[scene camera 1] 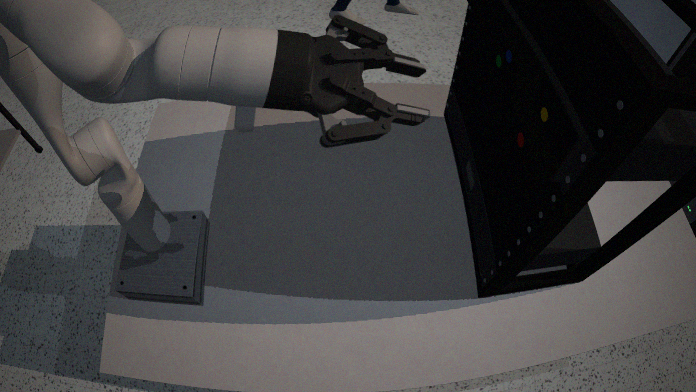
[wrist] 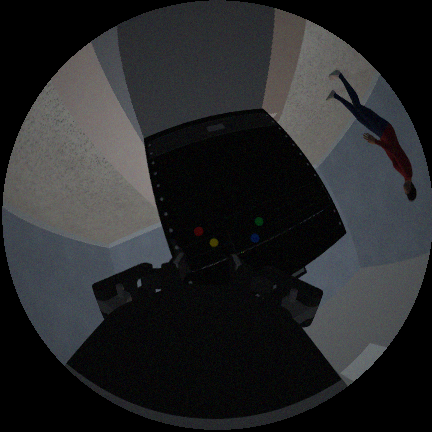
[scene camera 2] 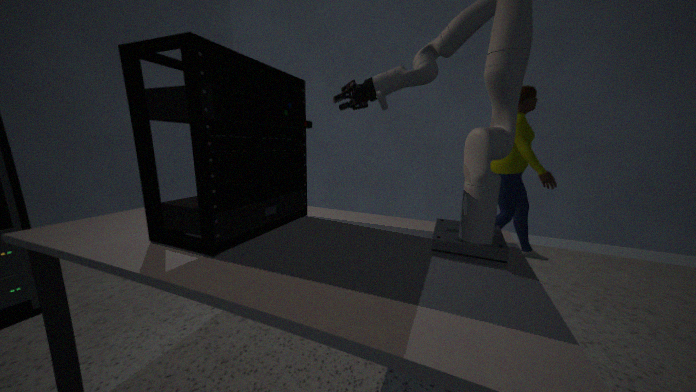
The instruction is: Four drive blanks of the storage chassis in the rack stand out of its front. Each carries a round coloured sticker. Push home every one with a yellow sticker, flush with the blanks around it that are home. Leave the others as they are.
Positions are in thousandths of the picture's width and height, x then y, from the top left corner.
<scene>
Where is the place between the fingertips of my gripper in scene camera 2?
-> At 483,267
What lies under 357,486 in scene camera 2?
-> A black rack.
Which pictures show the black rack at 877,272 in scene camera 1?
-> Scene camera 1, the wrist view and scene camera 2: all of them.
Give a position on a black rack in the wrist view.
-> At 564,383
</scene>
